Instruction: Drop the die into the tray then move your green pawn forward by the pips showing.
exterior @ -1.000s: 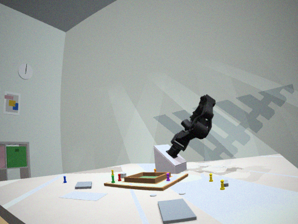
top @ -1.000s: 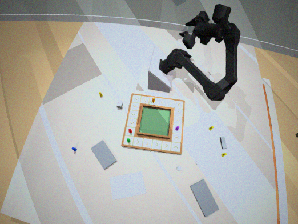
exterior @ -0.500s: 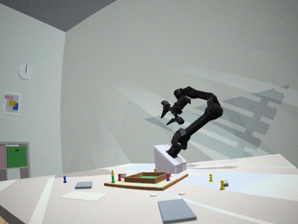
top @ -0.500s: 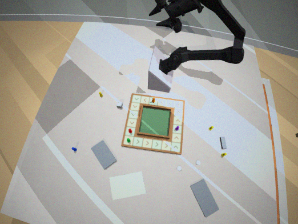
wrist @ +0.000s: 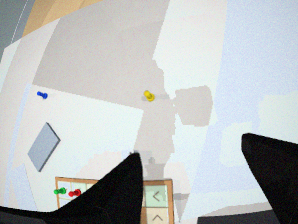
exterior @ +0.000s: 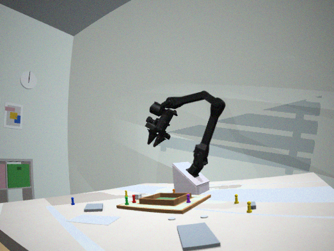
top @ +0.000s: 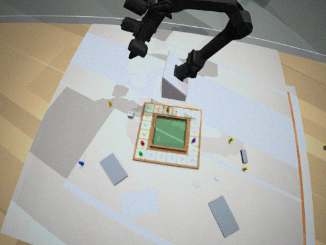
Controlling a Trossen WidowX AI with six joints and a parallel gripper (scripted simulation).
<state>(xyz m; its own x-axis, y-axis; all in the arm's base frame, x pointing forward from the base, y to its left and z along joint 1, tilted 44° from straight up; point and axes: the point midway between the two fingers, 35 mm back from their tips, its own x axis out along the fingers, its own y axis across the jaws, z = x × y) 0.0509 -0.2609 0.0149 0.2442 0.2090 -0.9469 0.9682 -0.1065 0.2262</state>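
My gripper tip is 25 cm above the white die and 14 cm short of it. Round my gripper tip: orange pawn (24 cm below, 17 cm to the left, 9 cm ahead); then green-felt tray (26 cm below, 20 cm ahead, 19 cm to the left); then red pawn (27 cm ahead, 24 cm below, 8 cm to the left).
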